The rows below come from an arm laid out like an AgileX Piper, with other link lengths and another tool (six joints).
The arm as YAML. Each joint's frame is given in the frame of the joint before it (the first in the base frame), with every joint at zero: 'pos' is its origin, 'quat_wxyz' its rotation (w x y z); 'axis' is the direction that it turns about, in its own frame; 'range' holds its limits. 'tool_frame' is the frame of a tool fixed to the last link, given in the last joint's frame.
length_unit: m
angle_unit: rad
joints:
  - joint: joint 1
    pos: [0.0, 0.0, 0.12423]
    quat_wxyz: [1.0, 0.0, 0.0, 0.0]
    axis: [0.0, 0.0, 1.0]
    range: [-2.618, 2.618]
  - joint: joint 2
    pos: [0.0, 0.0, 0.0]
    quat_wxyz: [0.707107, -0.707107, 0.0, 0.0]
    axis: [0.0, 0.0, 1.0]
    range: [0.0, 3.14]
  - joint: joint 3
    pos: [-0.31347, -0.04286, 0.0]
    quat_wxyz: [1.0, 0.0, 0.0, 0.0]
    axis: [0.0, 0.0, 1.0]
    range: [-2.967, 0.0]
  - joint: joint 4
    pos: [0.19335, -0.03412, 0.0]
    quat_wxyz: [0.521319, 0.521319, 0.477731, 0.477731]
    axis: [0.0, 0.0, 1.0]
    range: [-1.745, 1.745]
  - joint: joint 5
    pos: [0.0, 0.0, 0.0]
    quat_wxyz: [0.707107, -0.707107, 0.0, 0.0]
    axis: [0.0, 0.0, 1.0]
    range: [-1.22, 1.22]
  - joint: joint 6
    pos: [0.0, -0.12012, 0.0]
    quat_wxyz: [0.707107, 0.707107, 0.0, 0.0]
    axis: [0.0, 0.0, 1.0]
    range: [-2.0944, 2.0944]
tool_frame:
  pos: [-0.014, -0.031, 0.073]
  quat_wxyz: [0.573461, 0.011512, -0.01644, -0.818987]
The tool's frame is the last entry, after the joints.
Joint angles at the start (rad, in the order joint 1, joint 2, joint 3, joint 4, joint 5, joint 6):
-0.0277 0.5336 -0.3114 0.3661 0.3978 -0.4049
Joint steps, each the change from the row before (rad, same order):
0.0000 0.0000 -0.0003 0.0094 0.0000 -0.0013
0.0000 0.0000 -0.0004 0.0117 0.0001 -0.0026
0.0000 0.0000 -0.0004 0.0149 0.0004 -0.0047
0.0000 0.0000 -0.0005 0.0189 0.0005 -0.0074
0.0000 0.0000 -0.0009 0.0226 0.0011 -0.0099
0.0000 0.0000 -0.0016 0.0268 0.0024 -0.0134
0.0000 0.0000 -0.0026 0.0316 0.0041 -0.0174
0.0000 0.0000 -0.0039 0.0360 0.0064 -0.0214
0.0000 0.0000 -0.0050 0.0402 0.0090 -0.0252
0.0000 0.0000 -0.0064 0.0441 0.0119 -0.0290
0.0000 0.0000 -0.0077 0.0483 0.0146 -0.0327
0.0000 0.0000 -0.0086 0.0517 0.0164 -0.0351
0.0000 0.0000 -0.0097 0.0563 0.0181 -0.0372
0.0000 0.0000 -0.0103 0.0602 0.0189 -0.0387
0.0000 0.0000 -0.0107 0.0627 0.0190 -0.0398
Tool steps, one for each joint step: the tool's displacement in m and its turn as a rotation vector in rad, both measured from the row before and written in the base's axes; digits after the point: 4 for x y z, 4 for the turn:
0.0001 0.0006 0.0001 0.0082 -0.0007 -0.0006
0.0001 0.0007 0.0002 0.0093 -0.0009 -0.0003
0.0001 0.0009 0.0002 0.0107 -0.0010 0.0004
0.0001 0.0012 0.0003 0.0123 -0.0015 0.0012
0.0002 0.0015 0.0005 0.0138 -0.0019 0.0021
0.0002 0.0019 0.0007 0.0150 -0.0022 0.0038
0.0002 0.0024 0.0010 0.0164 -0.0026 0.0059
0.0003 0.0029 0.0014 0.0175 -0.0031 0.0084
0.0002 0.0035 0.0017 0.0186 -0.0033 0.0112
0.0002 0.0041 0.0021 0.0194 -0.0039 0.0145
0.0002 0.0048 0.0027 0.0207 -0.0050 0.0178
0.0001 0.0053 0.0033 0.0222 -0.0066 0.0202
0.0001 0.0059 0.0041 0.0251 -0.0087 0.0225
0.0000 0.0063 0.0049 0.0279 -0.0113 0.0241
0.0000 0.0065 0.0058 0.0295 -0.0142 0.0250

